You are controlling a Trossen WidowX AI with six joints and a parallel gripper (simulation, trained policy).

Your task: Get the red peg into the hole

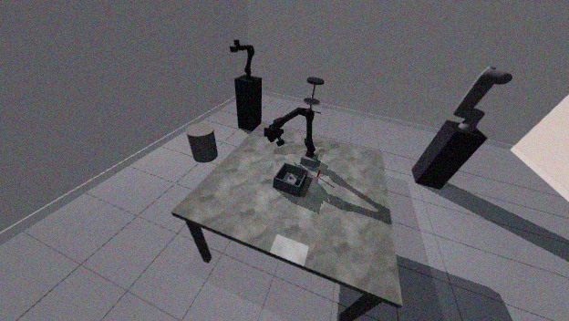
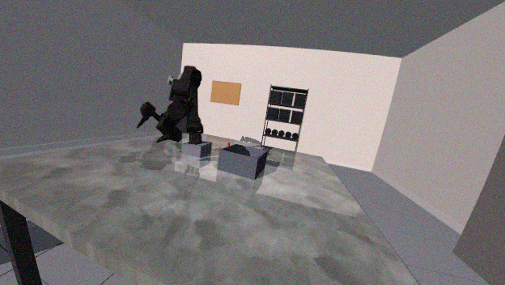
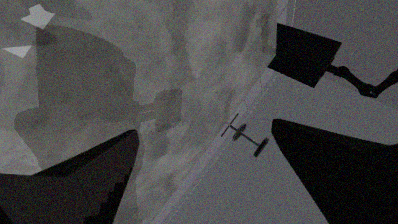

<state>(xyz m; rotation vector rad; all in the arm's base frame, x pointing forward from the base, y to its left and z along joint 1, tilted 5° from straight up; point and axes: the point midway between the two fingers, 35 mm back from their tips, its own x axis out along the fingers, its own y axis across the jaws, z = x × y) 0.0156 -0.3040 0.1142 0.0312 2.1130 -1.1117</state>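
My gripper tip is 18 cm short of the red peg, 44 cm to the right of it and 10 cm above it. From my gripper tip the other things lie so: dark box 35 cm ahead, 26 cm to the left, 11 cm below.
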